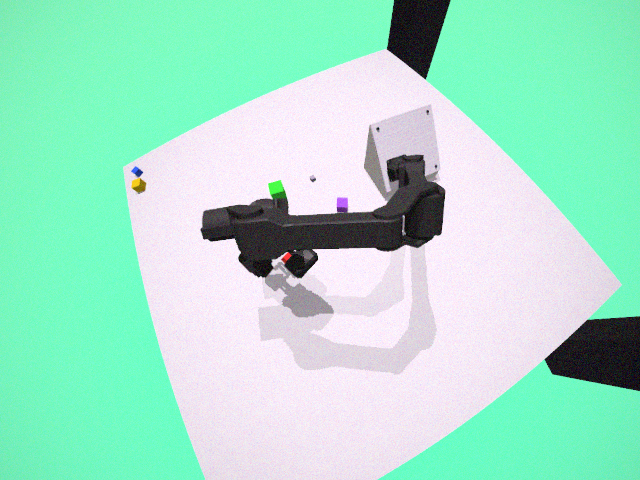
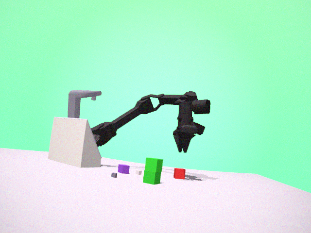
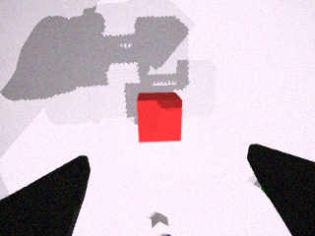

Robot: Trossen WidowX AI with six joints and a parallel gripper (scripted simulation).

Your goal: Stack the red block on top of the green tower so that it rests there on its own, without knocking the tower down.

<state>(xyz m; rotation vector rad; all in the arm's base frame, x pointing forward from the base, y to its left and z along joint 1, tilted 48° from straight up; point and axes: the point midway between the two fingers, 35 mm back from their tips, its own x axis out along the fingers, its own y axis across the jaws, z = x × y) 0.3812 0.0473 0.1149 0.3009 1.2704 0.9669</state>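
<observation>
Now: the red block 90 mm below my gripper tip. The rest, counted from my gripper tip: small white cube: 150 mm behind, 100 mm below, 70 mm to the right; then purple block: 200 mm behind, 110 mm to the right, 90 mm below; then small grey cube: 240 mm to the right, 160 mm behind, 100 mm below.
</observation>
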